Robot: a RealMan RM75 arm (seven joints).
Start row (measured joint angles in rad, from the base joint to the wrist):
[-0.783, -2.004, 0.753, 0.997, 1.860, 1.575, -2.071]
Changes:
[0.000, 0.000, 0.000, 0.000, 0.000, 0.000, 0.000]
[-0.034, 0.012, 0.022, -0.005, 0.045, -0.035, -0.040]
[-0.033, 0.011, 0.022, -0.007, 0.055, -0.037, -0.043]
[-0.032, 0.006, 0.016, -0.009, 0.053, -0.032, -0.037]
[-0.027, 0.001, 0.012, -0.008, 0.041, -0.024, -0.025]
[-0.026, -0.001, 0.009, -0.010, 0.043, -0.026, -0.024]
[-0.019, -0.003, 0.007, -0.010, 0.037, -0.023, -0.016]
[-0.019, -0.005, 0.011, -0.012, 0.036, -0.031, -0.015]
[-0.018, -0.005, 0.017, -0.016, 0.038, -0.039, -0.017]
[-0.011, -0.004, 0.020, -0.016, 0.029, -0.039, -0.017]
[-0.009, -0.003, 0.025, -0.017, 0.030, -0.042, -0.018]
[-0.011, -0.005, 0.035, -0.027, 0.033, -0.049, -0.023]
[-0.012, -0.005, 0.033, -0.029, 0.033, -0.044, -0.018]
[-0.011, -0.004, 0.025, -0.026, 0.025, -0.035, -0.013]
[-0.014, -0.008, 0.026, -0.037, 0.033, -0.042, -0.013]
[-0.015, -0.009, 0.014, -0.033, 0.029, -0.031, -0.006]
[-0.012, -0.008, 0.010, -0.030, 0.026, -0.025, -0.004]
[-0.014, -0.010, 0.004, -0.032, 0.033, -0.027, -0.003]
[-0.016, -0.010, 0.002, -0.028, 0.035, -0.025, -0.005]
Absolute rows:
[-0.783, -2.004, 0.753, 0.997, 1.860, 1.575, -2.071]
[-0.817, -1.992, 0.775, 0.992, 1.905, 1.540, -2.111]
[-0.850, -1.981, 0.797, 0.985, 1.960, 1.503, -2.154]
[-0.882, -1.975, 0.813, 0.976, 2.013, 1.471, -2.191]
[-0.909, -1.974, 0.825, 0.968, 2.054, 1.447, -2.216]
[-0.935, -1.975, 0.834, 0.958, 2.097, 1.421, -2.240]
[-0.954, -1.978, 0.841, 0.948, 2.134, 1.398, -2.256]
[-0.973, -1.983, 0.852, 0.936, 2.170, 1.367, -2.271]
[-0.991, -1.988, 0.869, 0.920, 2.208, 1.328, -2.288]
[-1.002, -1.992, 0.889, 0.904, 2.237, 1.289, -2.305]
[-1.011, -1.995, 0.914, 0.887, 2.267, 1.247, -2.323]
[-1.022, -2.000, 0.949, 0.860, 2.300, 1.198, -2.346]
[-1.034, -2.005, 0.982, 0.831, 2.333, 1.154, -2.364]
[-1.045, -2.009, 1.007, 0.805, 2.358, 1.119, -2.377]
[-1.059, -2.017, 1.033, 0.768, 2.391, 1.077, -2.390]
[-1.074, -2.026, 1.047, 0.735, 2.420, 1.046, -2.396]
[-1.086, -2.034, 1.057, 0.705, 2.446, 1.021, -2.400]
[-1.100, -2.044, 1.061, 0.673, 2.479, 0.994, -2.403]
[-1.116, -2.054, 1.063, 0.645, 2.514, 0.969, -2.408]

